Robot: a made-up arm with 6 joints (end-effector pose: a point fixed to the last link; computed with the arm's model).
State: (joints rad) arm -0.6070 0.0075 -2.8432 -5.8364 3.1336 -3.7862
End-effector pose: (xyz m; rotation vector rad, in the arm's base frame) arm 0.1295 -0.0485 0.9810 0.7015 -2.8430 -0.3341
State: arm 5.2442 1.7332 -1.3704 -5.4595 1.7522 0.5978
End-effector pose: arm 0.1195 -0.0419 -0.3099 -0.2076 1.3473 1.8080
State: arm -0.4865 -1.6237 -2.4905 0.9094 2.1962 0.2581
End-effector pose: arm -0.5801 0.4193 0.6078 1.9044 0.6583 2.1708
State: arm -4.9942 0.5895 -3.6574 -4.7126 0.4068 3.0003
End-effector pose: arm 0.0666 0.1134 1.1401 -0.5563 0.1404 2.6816
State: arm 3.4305 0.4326 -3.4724 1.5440 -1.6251 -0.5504
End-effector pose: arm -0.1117 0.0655 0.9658 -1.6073 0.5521 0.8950
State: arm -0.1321 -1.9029 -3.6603 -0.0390 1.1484 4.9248
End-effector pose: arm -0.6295 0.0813 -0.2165 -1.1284 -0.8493 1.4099
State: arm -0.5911 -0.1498 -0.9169 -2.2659 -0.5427 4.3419
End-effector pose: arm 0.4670 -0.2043 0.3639 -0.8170 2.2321 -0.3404
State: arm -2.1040 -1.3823 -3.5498 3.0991 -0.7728 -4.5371
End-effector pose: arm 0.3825 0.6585 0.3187 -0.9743 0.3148 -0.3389
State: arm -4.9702 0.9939 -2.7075 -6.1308 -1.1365 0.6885
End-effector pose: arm 0.1928 0.6583 0.7200 -0.3384 0.0527 -1.0861
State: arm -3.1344 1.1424 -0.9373 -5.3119 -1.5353 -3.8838
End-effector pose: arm -0.3489 0.0815 -0.0646 -1.8096 0.0606 0.9102
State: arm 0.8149 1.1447 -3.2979 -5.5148 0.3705 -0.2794
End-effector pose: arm 0.5045 0.4978 0.8383 -1.3263 -0.4901 -1.4317
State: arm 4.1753 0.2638 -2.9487 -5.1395 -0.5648 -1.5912
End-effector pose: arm -0.2020 -0.1277 1.1210 -0.2278 -0.4988 0.4553
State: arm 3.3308 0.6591 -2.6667 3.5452 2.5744 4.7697
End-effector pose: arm -0.5253 -0.0530 0.8940 0.6806 1.4840 1.3230
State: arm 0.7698 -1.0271 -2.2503 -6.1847 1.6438 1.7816
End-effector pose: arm -0.2162 -0.1953 1.0626 -1.3706 0.6621 -0.4048
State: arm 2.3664 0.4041 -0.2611 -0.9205 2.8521 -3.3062
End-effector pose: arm -0.0444 0.1583 0.1199 0.2832 0.2212 3.0852
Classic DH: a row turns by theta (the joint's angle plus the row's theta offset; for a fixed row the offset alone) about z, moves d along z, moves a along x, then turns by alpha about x. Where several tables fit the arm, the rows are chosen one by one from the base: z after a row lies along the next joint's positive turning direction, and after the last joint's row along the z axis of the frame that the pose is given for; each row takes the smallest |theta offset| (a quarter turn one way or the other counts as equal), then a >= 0, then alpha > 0; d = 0 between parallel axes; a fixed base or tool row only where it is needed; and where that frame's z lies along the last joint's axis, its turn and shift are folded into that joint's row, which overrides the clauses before.
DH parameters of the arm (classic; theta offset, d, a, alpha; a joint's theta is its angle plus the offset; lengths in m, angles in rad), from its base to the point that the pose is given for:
joint 1: 0 0.317 0 -1.5708
joint 2: -1.3854 0 0.2767 0
joint 3: 1.3854 0 0.112 -1.5708
joint 4: 0 0.497 0 1.5708
joint 5: 0 0 0.078 -1.5708
joint 6: 0 0.099 0 0

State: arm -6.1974 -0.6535 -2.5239 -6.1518 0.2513 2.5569
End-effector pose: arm -0.3074 -0.0331 1.1700 -0.0890 0.1980 -0.3667
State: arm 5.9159 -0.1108 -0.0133 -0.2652 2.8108 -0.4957
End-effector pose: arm 0.0679 -0.0559 0.1687 -0.5944 -0.0748 2.4938
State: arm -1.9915 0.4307 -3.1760 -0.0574 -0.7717 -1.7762
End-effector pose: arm -0.0505 -0.1305 1.1080 -0.3767 0.0733 -0.6667
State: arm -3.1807 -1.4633 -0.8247 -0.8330 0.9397 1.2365
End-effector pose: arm -0.1414 0.0306 0.8706 -0.9790 -1.2558 -0.0271
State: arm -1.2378 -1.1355 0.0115 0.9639 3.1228 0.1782
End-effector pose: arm 0.1156 -0.1335 0.3653 -1.1557 0.2806 0.9820
